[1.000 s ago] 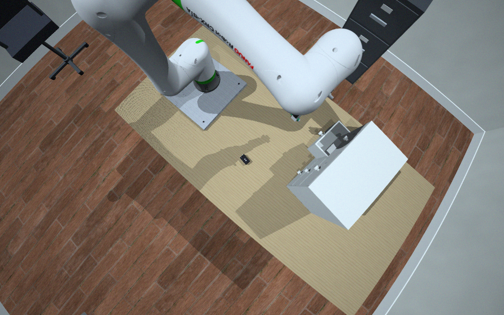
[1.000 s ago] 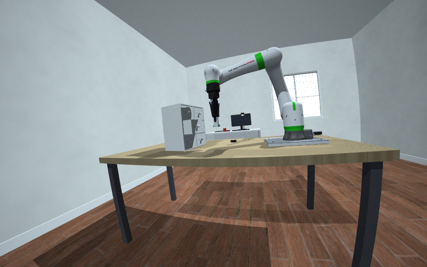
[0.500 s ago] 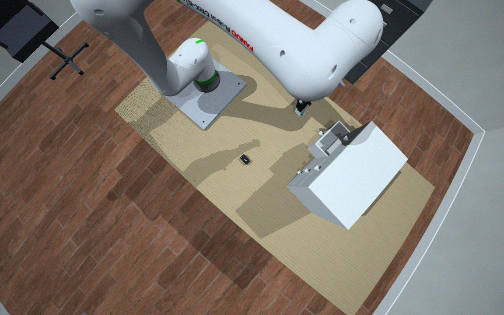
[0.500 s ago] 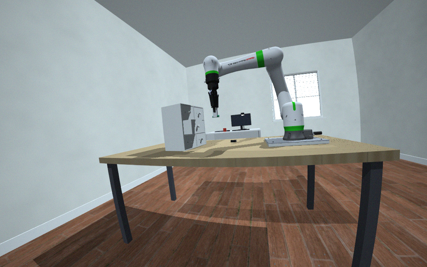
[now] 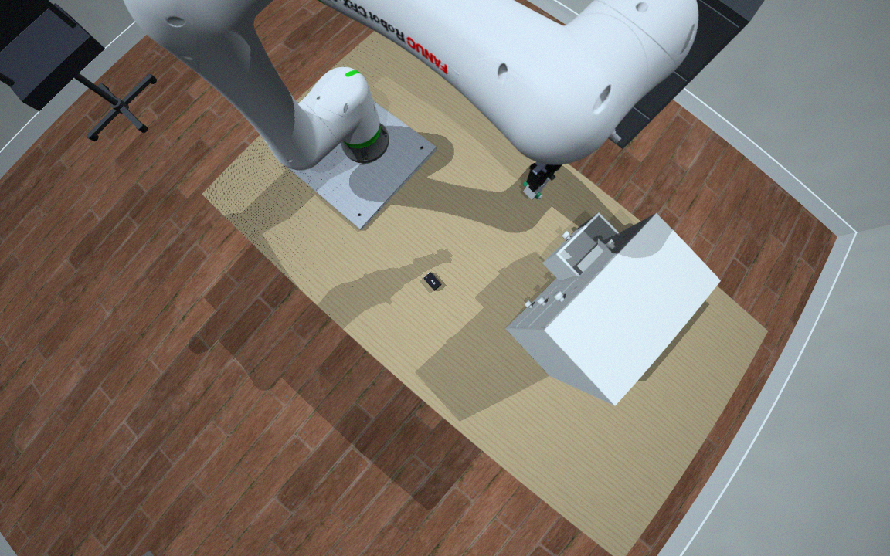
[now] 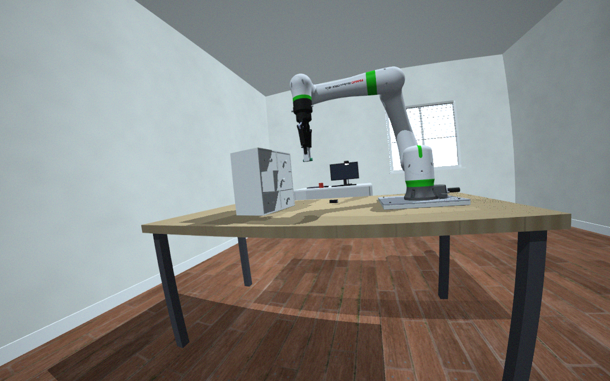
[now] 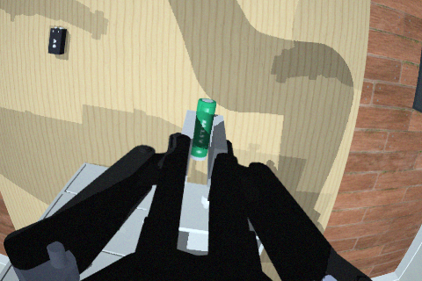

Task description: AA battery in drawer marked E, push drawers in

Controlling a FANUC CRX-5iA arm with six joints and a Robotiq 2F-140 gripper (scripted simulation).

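The green AA battery lies 30 mm below my hand. The rest, counted from my hand: black block 90 mm behind, 270 mm to the right, 270 mm below.
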